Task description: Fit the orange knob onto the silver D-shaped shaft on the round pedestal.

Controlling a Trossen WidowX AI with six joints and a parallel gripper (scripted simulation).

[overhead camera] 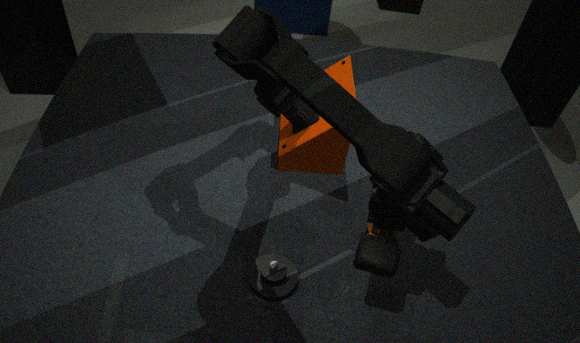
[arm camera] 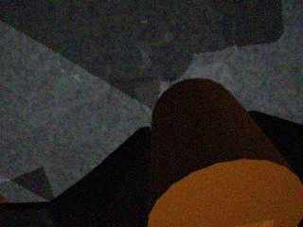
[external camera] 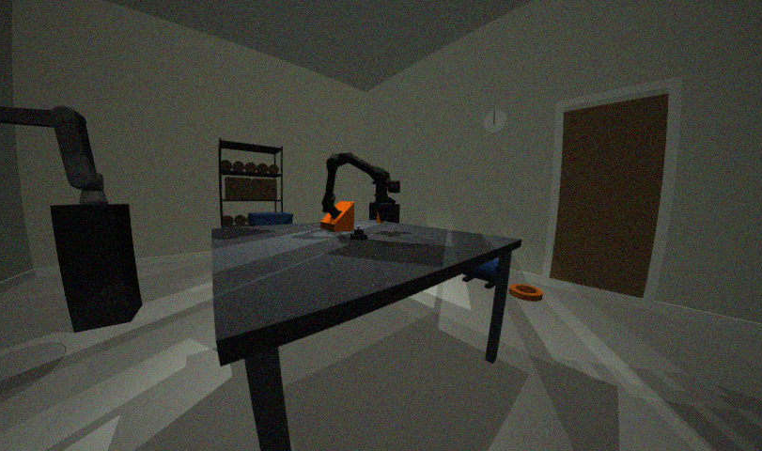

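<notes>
My gripper tip is 40 mm short of the dark round pedestal, 160 mm to the left of it and 40 mm above it. The rest, counted from my gripper tip: orange knob 30 mm above.
</notes>
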